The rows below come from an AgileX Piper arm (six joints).
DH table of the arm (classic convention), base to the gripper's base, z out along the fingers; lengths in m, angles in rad. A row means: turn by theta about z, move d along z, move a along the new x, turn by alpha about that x. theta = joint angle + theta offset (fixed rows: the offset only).
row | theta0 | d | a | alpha
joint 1 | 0 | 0.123 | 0 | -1.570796
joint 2 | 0.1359 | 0 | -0.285 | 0
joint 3 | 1.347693 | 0 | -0.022 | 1.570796
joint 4 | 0 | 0.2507 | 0 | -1.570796
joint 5 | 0 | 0 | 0 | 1.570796
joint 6 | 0 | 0.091 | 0 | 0
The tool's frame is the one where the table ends.
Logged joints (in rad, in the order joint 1, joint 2, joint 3, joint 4, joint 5, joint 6), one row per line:
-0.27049, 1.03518, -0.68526, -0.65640, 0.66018, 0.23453
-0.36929, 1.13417, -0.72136, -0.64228, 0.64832, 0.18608
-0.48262, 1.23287, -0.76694, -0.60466, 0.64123, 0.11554
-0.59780, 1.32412, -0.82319, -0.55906, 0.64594, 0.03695
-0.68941, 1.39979, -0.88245, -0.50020, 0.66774, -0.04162
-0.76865, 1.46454, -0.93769, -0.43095, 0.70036, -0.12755
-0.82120, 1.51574, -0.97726, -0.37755, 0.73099, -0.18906
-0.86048, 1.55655, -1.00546, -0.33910, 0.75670, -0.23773
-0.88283, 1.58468, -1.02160, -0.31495, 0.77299, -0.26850
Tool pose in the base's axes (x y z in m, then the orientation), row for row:
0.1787, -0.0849, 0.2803, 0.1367, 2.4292, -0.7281
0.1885, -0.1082, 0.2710, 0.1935, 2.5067, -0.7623
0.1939, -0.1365, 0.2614, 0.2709, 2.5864, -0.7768
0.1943, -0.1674, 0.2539, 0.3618, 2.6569, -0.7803
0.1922, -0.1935, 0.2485, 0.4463, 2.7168, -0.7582
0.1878, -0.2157, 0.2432, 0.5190, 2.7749, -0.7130
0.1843, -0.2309, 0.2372, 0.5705, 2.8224, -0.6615
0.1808, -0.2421, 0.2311, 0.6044, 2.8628, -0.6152
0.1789, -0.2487, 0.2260, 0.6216, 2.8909, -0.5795
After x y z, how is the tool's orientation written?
As a rotation vector, in radians.
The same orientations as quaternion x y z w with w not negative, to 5 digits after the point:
0.05141, 0.91351, -0.27381, 0.29645
0.07123, 0.92275, -0.28061, 0.25438
0.09754, 0.93127, -0.27970, 0.21213
0.12759, 0.93695, -0.27517, 0.17359
0.15469, 0.94166, -0.26280, 0.14246
0.17707, 0.94674, -0.24326, 0.11471
0.19225, 0.95112, -0.22292, 0.09342
0.20157, 0.95474, -0.20517, 0.07578
0.20587, 0.95743, -0.19192, 0.06414

